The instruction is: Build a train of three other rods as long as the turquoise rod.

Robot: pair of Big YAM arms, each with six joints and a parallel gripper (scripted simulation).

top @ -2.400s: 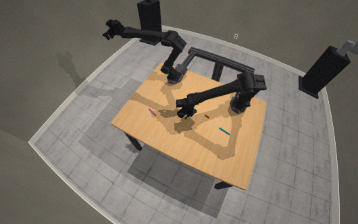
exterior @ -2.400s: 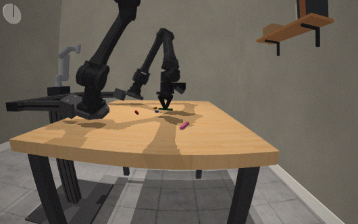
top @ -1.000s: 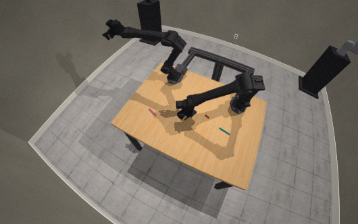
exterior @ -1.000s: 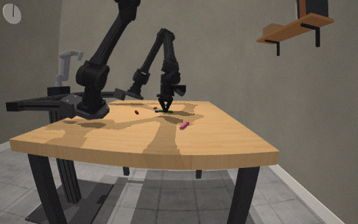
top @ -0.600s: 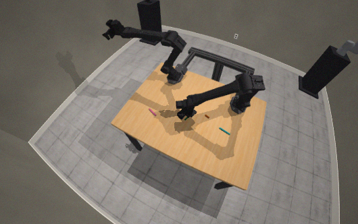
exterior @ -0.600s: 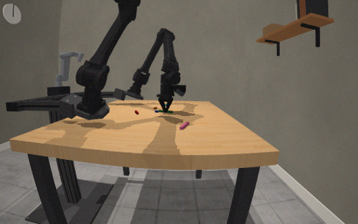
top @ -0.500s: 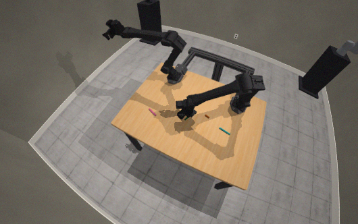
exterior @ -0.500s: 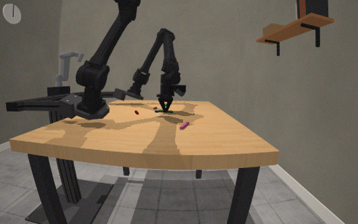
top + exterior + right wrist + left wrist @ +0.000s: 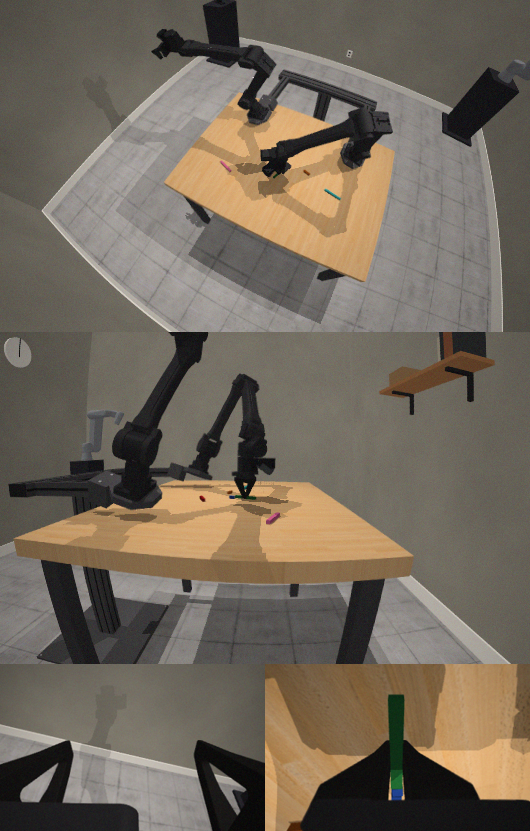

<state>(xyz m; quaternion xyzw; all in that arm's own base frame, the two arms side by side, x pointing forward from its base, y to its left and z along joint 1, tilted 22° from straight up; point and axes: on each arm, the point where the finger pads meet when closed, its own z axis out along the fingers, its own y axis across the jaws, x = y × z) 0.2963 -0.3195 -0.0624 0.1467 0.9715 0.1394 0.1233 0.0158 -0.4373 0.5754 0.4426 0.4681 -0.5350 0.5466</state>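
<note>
My left hand is right at the green rod. Also, from my left hand: red rod 150 mm behind, 30 mm to the right, 10 mm below; orange rod 80 mm behind, 130 mm to the left, 10 mm below; pink rod 110 mm ahead, 280 mm to the right, 10 mm below.
</note>
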